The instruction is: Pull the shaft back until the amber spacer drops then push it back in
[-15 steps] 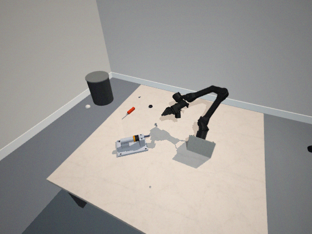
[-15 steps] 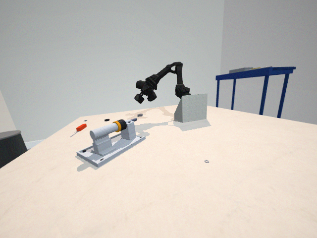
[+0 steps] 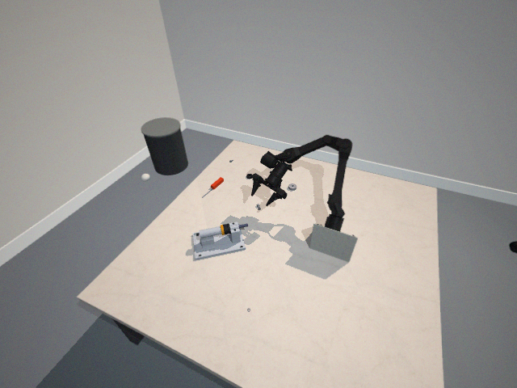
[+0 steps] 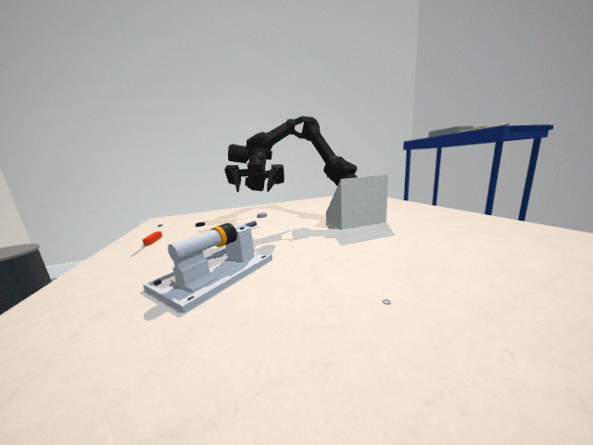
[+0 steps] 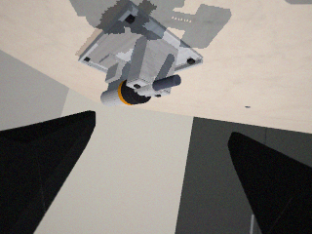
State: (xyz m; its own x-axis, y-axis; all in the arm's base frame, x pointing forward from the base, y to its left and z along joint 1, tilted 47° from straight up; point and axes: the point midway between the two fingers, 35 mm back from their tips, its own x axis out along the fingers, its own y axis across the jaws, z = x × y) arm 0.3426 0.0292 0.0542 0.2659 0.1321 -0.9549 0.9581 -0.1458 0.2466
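My gripper tip is 7 cm short of the thin dark shaft, 15 cm to the right of it and 8 cm above it. Round my gripper tip: black spacer 9 cm ahead, 16 cm to the left, 8 cm below; then red-handled screwdriver 36 cm ahead, 13 cm to the right, 15 cm below; then amber spacer 10 cm ahead, 17 cm to the left, 8 cm below.
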